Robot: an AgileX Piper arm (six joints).
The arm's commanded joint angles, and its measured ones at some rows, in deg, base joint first. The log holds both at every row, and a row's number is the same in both.
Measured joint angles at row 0: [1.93 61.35 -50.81 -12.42 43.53 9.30]
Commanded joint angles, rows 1 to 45: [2.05 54.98 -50.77 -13.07 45.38 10.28]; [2.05 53.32 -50.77 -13.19 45.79 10.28]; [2.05 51.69 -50.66 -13.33 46.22 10.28]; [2.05 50.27 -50.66 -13.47 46.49 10.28]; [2.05 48.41 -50.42 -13.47 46.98 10.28]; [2.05 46.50 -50.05 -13.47 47.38 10.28]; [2.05 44.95 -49.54 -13.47 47.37 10.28]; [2.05 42.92 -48.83 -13.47 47.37 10.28]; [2.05 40.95 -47.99 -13.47 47.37 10.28]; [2.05 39.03 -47.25 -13.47 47.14 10.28]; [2.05 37.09 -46.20 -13.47 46.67 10.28]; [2.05 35.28 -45.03 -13.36 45.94 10.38]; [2.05 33.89 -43.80 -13.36 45.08 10.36]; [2.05 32.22 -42.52 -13.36 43.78 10.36]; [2.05 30.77 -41.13 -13.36 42.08 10.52]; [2.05 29.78 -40.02 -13.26 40.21 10.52]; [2.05 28.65 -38.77 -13.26 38.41 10.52]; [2.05 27.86 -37.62 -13.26 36.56 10.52]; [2.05 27.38 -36.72 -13.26 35.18 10.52]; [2.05 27.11 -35.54 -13.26 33.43 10.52]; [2.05 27.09 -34.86 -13.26 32.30 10.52]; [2.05 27.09 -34.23 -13.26 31.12 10.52]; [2.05 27.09 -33.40 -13.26 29.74 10.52]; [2.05 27.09 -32.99 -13.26 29.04 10.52]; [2.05 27.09 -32.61 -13.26 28.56 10.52]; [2.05 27.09 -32.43 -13.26 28.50 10.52]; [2.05 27.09 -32.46 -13.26 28.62 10.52]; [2.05 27.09 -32.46 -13.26 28.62 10.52]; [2.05 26.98 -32.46 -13.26 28.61 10.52]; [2.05 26.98 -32.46 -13.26 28.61 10.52]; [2.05 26.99 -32.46 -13.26 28.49 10.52]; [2.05 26.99 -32.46 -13.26 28.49 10.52]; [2.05 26.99 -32.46 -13.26 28.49 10.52]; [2.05 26.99 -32.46 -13.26 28.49 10.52]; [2.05 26.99 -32.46 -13.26 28.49 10.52]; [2.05 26.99 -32.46 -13.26 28.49 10.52]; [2.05 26.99 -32.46 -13.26 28.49 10.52]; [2.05 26.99 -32.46 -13.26 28.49 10.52]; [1.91 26.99 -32.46 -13.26 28.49 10.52]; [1.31 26.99 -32.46 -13.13 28.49 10.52]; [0.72 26.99 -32.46 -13.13 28.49 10.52]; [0.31 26.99 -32.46 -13.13 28.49 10.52]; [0.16 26.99 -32.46 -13.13 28.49 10.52]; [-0.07 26.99 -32.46 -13.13 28.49 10.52]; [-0.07 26.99 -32.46 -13.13 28.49 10.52]
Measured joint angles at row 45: [0.75 27.47 -32.57 -12.54 28.47 10.35]
